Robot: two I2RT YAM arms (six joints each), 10 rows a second.
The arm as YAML. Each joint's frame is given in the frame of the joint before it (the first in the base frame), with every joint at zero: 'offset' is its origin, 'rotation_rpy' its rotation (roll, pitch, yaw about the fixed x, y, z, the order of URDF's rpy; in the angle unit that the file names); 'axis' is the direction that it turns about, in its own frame. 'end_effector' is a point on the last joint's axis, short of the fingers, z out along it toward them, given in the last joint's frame.
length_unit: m
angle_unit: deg
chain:
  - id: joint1
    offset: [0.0, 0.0, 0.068]
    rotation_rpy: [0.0, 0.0, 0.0]
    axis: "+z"
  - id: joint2
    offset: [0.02, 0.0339, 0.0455]
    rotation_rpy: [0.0, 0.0, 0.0]
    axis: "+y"
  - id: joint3
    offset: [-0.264, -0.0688, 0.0]
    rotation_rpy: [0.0, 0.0, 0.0]
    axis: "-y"
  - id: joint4
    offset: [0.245, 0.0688, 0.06]
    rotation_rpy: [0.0, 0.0, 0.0]
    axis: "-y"
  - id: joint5
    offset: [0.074, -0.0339, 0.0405]
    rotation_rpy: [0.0, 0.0, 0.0]
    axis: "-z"
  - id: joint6
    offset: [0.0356, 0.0, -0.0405]
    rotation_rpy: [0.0, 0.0, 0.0]
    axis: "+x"
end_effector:
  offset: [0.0, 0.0, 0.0]
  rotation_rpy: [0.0, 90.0, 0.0]
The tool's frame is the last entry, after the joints.
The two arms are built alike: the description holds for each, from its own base.
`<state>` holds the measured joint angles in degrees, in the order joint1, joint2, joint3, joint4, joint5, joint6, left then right.
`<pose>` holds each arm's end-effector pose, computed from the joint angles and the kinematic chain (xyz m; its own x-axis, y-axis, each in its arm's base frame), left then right.
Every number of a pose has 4 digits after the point.
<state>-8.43 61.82 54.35 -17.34 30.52 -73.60 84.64 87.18 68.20 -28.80 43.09 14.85</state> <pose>0.2358 -0.0532 0.3299 -0.6758 -0.7353 -0.0519 -0.2338 0.2805 -0.9309 0.0546 0.3217 0.2802 -0.2422 -0.5781 -0.7792 -0.6436 0.6967 -0.3168</pose>
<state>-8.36 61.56 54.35 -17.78 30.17 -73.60 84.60 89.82 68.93 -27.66 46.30 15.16</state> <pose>0.2347 -0.0526 0.3302 -0.6709 -0.7397 -0.0522 -0.2382 0.2817 -0.9294 0.0571 0.3308 0.2723 -0.2362 -0.5786 -0.7806 -0.6020 0.7178 -0.3499</pose>
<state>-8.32 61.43 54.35 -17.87 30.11 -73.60 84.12 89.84 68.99 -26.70 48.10 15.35</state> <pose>0.2342 -0.0523 0.3305 -0.6697 -0.7408 -0.0530 -0.2380 0.2816 -0.9295 0.0607 0.3311 0.2742 -0.2351 -0.5574 -0.7963 -0.5710 0.7422 -0.3509</pose>
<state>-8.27 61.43 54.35 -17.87 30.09 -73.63 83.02 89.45 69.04 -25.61 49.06 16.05</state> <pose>0.2342 -0.0521 0.3305 -0.6687 -0.7417 -0.0526 -0.2387 0.2811 -0.9295 0.0675 0.3298 0.2782 -0.2462 -0.5204 -0.8176 -0.5396 0.7744 -0.3304</pose>
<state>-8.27 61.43 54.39 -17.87 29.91 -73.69 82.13 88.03 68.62 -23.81 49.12 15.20</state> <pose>0.2343 -0.0520 0.3307 -0.6663 -0.7438 -0.0531 -0.2393 0.2808 -0.9295 0.0722 0.3260 0.2859 -0.2407 -0.4880 -0.8390 -0.5282 0.7910 -0.3086</pose>
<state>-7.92 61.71 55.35 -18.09 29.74 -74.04 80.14 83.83 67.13 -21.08 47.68 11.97</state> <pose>0.2358 -0.0506 0.3350 -0.6578 -0.7513 -0.0529 -0.2383 0.2742 -0.9317 0.0809 0.3117 0.3030 -0.2194 -0.4471 -0.8671 -0.5292 0.8012 -0.2792</pose>
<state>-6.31 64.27 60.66 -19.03 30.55 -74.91 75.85 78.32 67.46 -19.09 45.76 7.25</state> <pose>0.2468 -0.0455 0.3555 -0.6412 -0.7657 -0.0514 -0.2234 0.2503 -0.9421 0.0991 0.2886 0.3355 -0.1873 -0.3827 -0.9047 -0.5051 0.8274 -0.2455</pose>
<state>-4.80 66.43 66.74 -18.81 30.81 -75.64 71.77 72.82 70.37 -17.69 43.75 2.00</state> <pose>0.2558 -0.0398 0.3836 -0.6169 -0.7832 -0.0778 -0.1684 0.2279 -0.9590 0.1119 0.2611 0.3809 -0.1245 -0.2974 -0.9466 -0.4790 0.8535 -0.2052</pose>
